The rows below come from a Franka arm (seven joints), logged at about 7 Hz.
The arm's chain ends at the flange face. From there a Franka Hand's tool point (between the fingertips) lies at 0.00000 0.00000 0.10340 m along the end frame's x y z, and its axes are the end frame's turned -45 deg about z.
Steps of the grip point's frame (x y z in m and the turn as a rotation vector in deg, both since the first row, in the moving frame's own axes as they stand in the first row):
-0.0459, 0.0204, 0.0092, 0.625, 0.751, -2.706
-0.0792, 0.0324, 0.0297, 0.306, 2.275, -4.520
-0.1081, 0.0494, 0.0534, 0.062, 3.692, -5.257
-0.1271, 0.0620, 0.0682, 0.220, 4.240, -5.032
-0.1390, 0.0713, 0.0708, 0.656, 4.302, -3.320
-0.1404, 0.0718, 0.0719, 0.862, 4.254, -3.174
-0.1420, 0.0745, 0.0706, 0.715, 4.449, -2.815
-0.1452, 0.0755, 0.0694, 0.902, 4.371, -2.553
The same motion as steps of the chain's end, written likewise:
-0.0182, 0.0486, 0.0092, 0.973, 0.089, -2.706
-0.0355, 0.0823, 0.0298, 1.825, 1.392, -4.520
-0.0459, 0.1164, 0.0536, 2.654, 2.567, -5.257
-0.0509, 0.1396, 0.0685, 3.154, 2.843, -5.032
-0.0523, 0.1552, 0.0711, 3.506, 2.578, -3.320
-0.0526, 0.1567, 0.0722, 3.618, 2.399, -3.174
-0.0523, 0.1598, 0.0709, 3.651, 2.640, -2.815
-0.0536, 0.1629, 0.0697, 3.729, 2.453, -2.553

